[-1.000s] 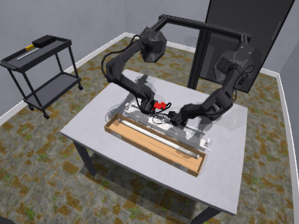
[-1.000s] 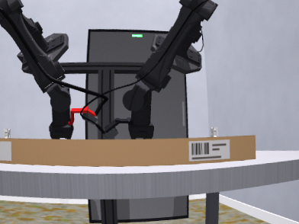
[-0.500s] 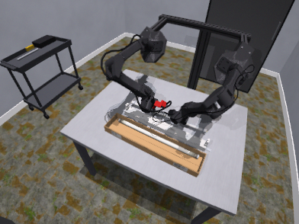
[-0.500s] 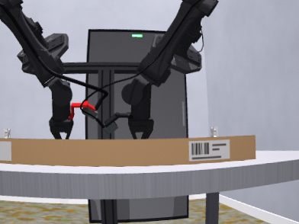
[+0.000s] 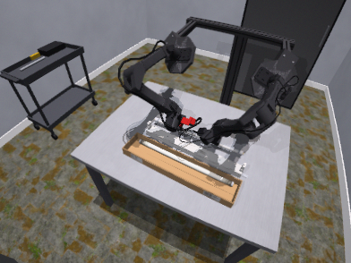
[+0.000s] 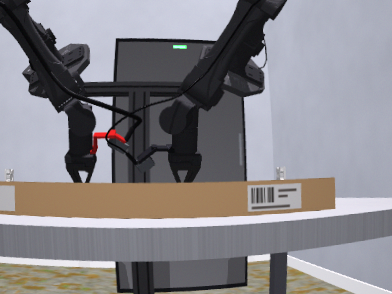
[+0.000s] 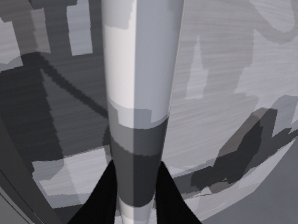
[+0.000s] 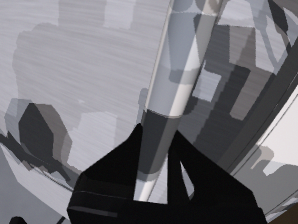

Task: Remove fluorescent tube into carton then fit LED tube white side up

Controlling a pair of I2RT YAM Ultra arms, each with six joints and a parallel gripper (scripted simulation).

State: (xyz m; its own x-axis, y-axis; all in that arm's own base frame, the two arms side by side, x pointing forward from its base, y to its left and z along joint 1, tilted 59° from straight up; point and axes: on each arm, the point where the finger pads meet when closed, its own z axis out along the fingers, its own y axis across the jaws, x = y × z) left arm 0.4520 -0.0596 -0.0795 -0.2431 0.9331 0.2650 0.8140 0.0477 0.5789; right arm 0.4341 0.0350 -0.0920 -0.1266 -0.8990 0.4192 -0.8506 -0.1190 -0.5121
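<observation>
Right now my left hand is 120 mm to the left of the LED tube and 10 mm above it. The rest, counted from my left hand: light fixture: 100 mm ahead, 100 mm to the right, 10 mm above; carton: 250 mm ahead, 110 mm to the right, 20 mm below; old fluorescent tube: 200 mm ahead, 110 mm to the right, 30 mm below.
The LED tube lies 12 cm to the left of my right hand and 1 cm below it. The rest, counted from my right hand: light fixture (14 cm to the left, 10 cm ahead, 1 cm above); then carton (25 cm ahead, 13 cm to the left, 2 cm below); then old fluorescent tube (20 cm ahead, 13 cm to the left, 3 cm below).
</observation>
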